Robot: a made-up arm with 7 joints.
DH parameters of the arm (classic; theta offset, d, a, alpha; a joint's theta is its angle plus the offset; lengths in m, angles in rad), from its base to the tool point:
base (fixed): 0.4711 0 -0.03 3.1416
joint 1: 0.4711 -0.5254 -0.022 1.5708
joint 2: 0 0.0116 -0.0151 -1.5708
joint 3: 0 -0.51 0.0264 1.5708
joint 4: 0 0.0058 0.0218 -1.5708
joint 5: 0 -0.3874 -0.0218 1.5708
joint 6: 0 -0.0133 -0.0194 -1.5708
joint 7: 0.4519 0 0.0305 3.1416
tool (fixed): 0.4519 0.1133 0 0
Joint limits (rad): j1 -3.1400..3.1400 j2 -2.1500..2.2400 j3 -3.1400..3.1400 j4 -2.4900..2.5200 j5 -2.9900..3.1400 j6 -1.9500..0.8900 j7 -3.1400..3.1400
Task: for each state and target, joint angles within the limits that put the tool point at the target. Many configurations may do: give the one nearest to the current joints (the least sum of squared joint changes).
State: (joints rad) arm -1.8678 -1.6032 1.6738 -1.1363 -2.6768 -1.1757 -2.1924
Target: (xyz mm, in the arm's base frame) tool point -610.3 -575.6 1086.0
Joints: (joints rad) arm -0.9869 -0.9150 1.7801 -0.6534 -2.8332 -0.6597 -2.1086
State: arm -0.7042 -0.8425 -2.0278 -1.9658 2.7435 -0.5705 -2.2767
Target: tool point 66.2 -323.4 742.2
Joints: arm -0.5657 -0.8852 -2.0572 -2.4900 2.7096 -0.3494 -2.2131
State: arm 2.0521 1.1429 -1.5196 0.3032 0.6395 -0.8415 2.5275
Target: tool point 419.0 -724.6 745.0
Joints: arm 1.4162 1.3622 -1.3921 0.9622 0.7559 -0.9820 2.5593
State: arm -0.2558 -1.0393 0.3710 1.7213 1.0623 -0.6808 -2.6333
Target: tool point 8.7 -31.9 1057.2
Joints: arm -0.2653 -0.8550 0.3538 2.0616 1.1454 -0.6553 -2.6147
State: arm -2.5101 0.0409 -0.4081 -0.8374 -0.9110 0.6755 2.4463
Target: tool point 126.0 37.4 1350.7
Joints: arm -2.5321 0.4628 -0.3313 -1.2651 -0.9121 0.6892 2.4670
